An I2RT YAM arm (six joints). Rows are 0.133 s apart.
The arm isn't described. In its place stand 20 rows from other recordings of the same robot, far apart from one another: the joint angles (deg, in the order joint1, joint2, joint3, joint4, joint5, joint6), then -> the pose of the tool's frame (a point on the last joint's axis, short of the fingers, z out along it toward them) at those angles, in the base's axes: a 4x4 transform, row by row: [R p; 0 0 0 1], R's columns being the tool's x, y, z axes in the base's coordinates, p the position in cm.
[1.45, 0.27, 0.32, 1.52, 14.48, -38.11] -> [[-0.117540 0.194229 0.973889 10.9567], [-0.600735 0.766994 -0.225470 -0.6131], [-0.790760 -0.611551 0.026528 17.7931], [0 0 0 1]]
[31.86, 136.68, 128.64, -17.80, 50.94, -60.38] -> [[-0.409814 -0.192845 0.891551 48.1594], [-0.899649 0.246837 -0.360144 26.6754], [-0.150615 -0.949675 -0.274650 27.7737], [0 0 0 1]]
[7.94, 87.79, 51.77, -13.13, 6.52, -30.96] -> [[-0.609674 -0.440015 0.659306 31.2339], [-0.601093 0.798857 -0.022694 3.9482], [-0.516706 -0.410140 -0.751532 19.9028], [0 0 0 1]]
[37.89, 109.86, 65.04, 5.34, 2.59, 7.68] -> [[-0.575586 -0.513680 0.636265 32.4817], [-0.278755 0.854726 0.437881 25.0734], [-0.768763 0.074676 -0.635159 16.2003], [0 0 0 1]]
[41.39, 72.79, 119.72, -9.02, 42.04, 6.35] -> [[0.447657 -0.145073 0.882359 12.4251], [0.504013 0.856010 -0.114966 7.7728], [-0.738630 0.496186 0.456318 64.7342], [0 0 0 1]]
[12.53, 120.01, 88.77, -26.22, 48.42, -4.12] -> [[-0.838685 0.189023 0.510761 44.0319], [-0.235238 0.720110 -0.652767 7.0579], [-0.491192 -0.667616 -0.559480 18.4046], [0 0 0 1]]
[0.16, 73.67, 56.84, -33.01, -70.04, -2.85] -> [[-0.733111 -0.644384 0.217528 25.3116], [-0.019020 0.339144 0.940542 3.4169], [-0.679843 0.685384 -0.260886 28.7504], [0 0 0 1]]
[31.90, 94.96, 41.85, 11.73, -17.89, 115.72] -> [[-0.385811 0.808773 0.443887 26.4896], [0.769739 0.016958 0.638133 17.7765], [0.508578 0.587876 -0.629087 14.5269], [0 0 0 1]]
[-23.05, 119.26, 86.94, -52.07, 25.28, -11.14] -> [[-0.974326 0.208126 -0.085864 36.0769], [0.224719 0.875611 -0.427558 -17.0031], [-0.013802 -0.435876 -0.899901 15.7852], [0 0 0 1]]
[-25.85, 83.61, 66.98, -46.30, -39.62, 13.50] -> [[-0.761772 0.259705 0.593512 26.9708], [0.568890 0.706461 0.421042 -10.5446], [-0.309947 0.658381 -0.685906 27.2924], [0 0 0 1]]
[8.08, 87.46, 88.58, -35.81, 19.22, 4.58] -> [[-0.550885 0.179834 0.814976 33.8832], [-0.002050 0.976214 -0.216799 3.6266], [-0.834578 -0.121102 -0.537413 38.0772], [0 0 0 1]]
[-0.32, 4.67, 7.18, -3.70, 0.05, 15.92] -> [[-0.018200 0.011906 0.999763 10.8586], [0.274401 0.961594 -0.006456 -0.0637], [-0.961443 0.274218 -0.020768 20.3391], [0 0 0 1]]
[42.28, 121.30, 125.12, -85.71, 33.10, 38.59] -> [[-0.888493 0.060914 0.454830 31.8094], [-0.101661 0.940394 -0.324536 26.2965], [-0.447488 -0.334586 -0.829341 31.2483], [0 0 0 1]]
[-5.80, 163.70, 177.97, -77.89, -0.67, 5.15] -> [[-0.879076 0.175498 0.443199 54.1989], [0.179512 0.983193 -0.033265 -5.4635], [-0.441588 0.050317 -0.895806 20.7951], [0 0 0 1]]
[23.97, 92.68, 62.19, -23.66, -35.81, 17.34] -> [[-0.898505 -0.392632 0.196290 29.6875], [-0.134964 0.672602 0.727592 15.4787], [-0.417701 0.627253 -0.657327 22.1224], [0 0 0 1]]
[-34.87, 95.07, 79.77, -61.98, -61.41, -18.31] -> [[-0.795913 -0.142283 0.588454 27.6744], [0.371380 0.652880 0.660170 -15.4743], [-0.478121 0.743978 -0.466794 28.0891], [0 0 0 1]]
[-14.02, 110.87, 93.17, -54.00, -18.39, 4.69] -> [[-0.907120 0.208649 0.365511 39.0355], [0.306478 0.922692 0.233902 -8.5895], [-0.288450 0.324199 -0.900939 24.0522], [0 0 0 1]]
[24.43, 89.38, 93.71, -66.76, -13.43, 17.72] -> [[-0.921015 -0.230767 0.313813 27.6266], [-0.093218 0.912791 0.397647 13.4576], [-0.378209 0.336986 -0.862206 35.9521], [0 0 0 1]]
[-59.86, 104.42, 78.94, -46.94, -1.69, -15.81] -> [[-0.694849 0.697010 0.177096 18.4593], [0.654385 0.714931 -0.246280 -31.5838], [-0.298271 -0.055239 -0.952881 21.3484], [0 0 0 1]]
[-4.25, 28.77, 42.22, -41.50, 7.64, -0.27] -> [[-0.469841 0.188248 0.862445 10.8707], [0.030232 0.979856 -0.197406 -1.2824], [-0.882233 -0.066676 -0.466068 30.4514], [0 0 0 1]]
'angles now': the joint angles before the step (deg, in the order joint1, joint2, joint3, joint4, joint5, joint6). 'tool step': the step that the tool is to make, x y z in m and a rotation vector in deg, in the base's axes. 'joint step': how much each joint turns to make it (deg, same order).
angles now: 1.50, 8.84, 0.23, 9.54, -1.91, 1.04
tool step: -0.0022, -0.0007, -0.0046, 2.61, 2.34, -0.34
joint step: -0.30, -2.01, -0.01, -4.20, 0.03, 2.67
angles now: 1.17, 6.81, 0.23, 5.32, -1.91, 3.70
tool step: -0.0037, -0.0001, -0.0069, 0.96, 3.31, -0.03
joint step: -0.03, -3.10, 0.01, -6.36, -0.05, 1.03
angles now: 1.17, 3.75, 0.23, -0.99, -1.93, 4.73
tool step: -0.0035, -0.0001, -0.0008, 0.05, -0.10, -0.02
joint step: -0.01, -3.27, -0.01, -3.17, 0.00, 0.05
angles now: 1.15, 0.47, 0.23, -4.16, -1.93, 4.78
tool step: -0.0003, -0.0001, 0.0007, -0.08, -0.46, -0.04
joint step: -0.05, -0.36, -0.01, 0.11, 0.00, -0.09
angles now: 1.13, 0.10, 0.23, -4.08, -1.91, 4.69
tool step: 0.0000, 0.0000, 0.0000, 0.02, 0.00, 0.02
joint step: -0.01, 0.00, 0.00, 0.00, -0.03, 0.02
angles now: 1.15, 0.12, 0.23, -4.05, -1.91, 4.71
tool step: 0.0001, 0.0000, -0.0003, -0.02, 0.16, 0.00
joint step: 0.00, 0.11, -0.01, -0.05, 0.00, -0.02
